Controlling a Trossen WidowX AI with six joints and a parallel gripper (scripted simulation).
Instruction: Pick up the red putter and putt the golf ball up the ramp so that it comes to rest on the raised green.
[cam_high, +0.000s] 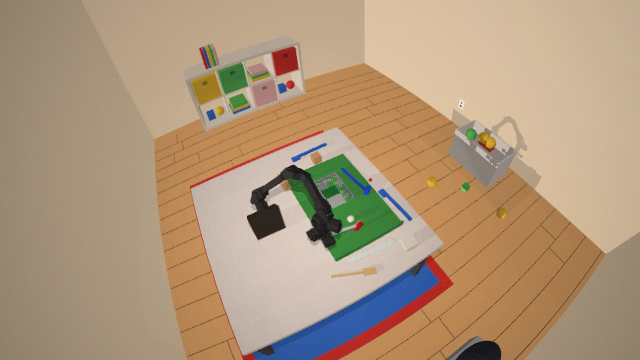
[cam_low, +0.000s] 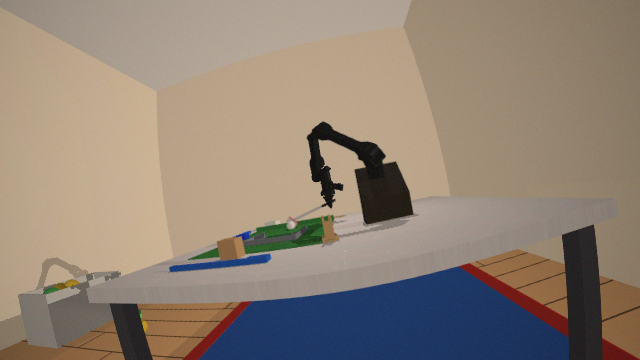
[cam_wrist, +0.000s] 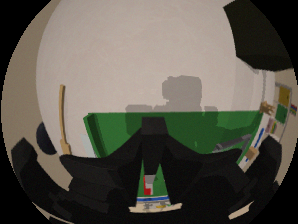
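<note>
Now: the red putter 12 cm ahead of my gripper tip and 1 cm to the left of it. Round my gripper tip: white golf ball 21 cm ahead, 8 cm to the left, 5 cm below; white block 43 cm ahead, 24 cm to the right, 5 cm below; green mat 23 cm ahead, 25 cm to the left, 7 cm below.
</note>
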